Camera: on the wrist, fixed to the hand. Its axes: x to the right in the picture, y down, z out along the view.
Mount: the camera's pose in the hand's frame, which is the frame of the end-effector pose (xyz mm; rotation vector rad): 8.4 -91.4 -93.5 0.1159 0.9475 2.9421
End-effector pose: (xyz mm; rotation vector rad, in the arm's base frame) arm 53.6 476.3 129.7 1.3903 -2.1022 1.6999
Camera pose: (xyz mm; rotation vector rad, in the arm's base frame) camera 70.4 551.7 235.5 2.1254 1.0815 -0.5936
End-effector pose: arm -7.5 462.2 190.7 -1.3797 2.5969 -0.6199
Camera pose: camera 28.7 437.4 314.1 -2.6632 -1.4305 0.3436
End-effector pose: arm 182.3 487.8 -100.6 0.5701 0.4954 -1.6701
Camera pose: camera 100.0 553.7 -178.4 1.0411 -0.1609 1.4415
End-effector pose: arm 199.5 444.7 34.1 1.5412 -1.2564 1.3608
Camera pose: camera 260.6 555.6 67.7 1.5335 1.1577 -1.4248
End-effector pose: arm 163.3 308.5 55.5 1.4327 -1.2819 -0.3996
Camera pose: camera 284.9 328.4 10.9 -1.1283 -1.1216 1.9214
